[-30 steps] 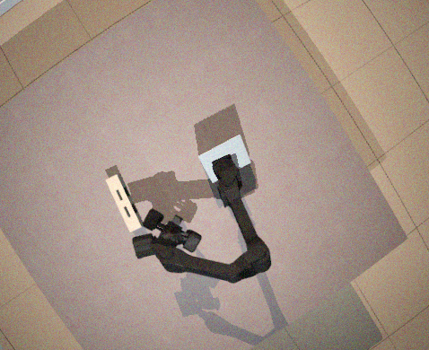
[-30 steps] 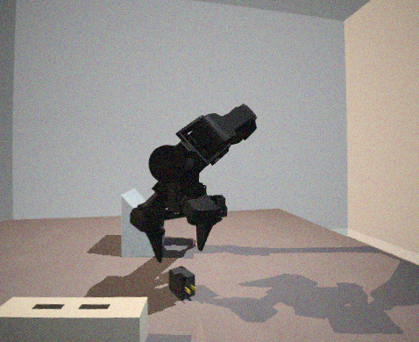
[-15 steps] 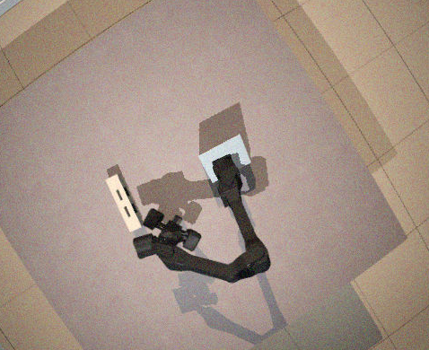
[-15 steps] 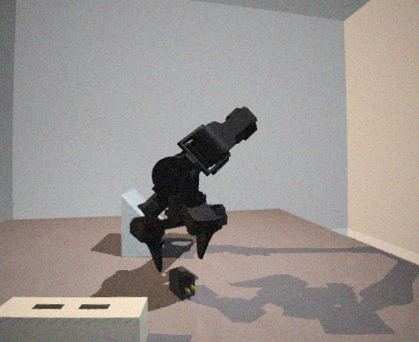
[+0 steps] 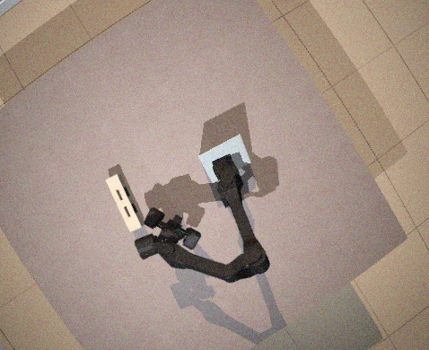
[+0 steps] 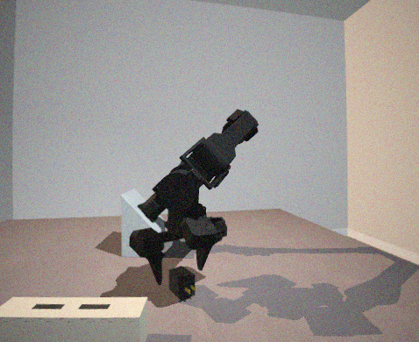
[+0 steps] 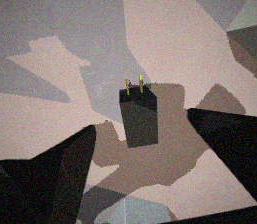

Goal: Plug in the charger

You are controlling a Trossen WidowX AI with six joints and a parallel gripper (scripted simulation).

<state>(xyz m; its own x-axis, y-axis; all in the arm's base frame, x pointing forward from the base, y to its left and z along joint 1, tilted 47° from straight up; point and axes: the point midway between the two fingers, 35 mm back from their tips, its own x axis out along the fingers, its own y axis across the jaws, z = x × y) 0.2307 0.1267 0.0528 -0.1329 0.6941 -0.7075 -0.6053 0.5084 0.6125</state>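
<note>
Now: the two-prong charger 1 cm ahead of my gripper tip, 1 cm to the left of it and 1 cm below it.
</note>
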